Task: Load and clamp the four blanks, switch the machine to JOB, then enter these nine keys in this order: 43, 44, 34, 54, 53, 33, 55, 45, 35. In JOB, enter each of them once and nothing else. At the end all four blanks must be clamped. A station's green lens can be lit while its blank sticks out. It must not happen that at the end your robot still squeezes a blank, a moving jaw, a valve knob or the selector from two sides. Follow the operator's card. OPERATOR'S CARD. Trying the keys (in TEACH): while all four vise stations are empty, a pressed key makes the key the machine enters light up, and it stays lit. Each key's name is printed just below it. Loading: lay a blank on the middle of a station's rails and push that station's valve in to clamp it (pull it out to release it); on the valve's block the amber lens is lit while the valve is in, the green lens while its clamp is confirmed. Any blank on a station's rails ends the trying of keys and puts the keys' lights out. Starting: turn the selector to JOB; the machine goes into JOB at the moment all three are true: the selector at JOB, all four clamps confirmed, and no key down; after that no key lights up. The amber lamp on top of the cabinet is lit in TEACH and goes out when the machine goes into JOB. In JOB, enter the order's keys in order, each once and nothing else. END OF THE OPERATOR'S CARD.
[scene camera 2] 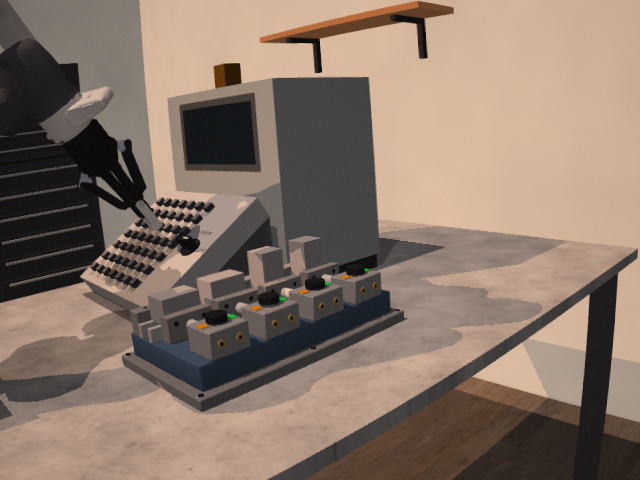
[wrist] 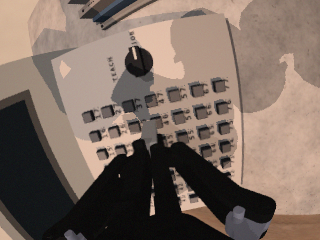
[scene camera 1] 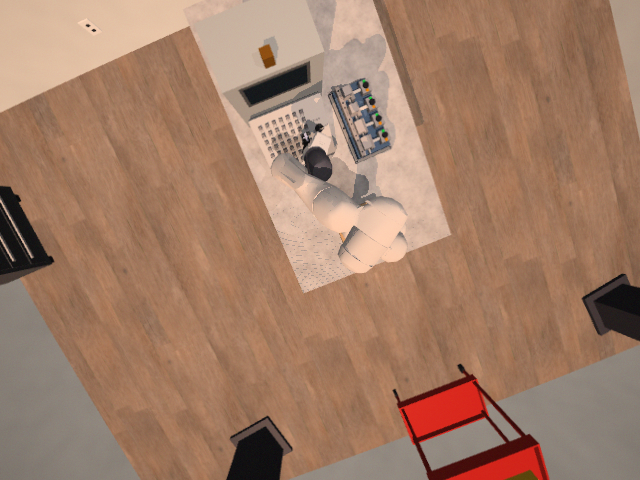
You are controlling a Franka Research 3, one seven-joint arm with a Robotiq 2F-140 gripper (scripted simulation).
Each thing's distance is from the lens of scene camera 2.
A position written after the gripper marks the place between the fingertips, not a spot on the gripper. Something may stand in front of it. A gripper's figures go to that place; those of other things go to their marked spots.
gripper [scene camera 2: 157, 227]: 1.11 m
grey machine cabinet [scene camera 2: 303, 146]: 1.09 m
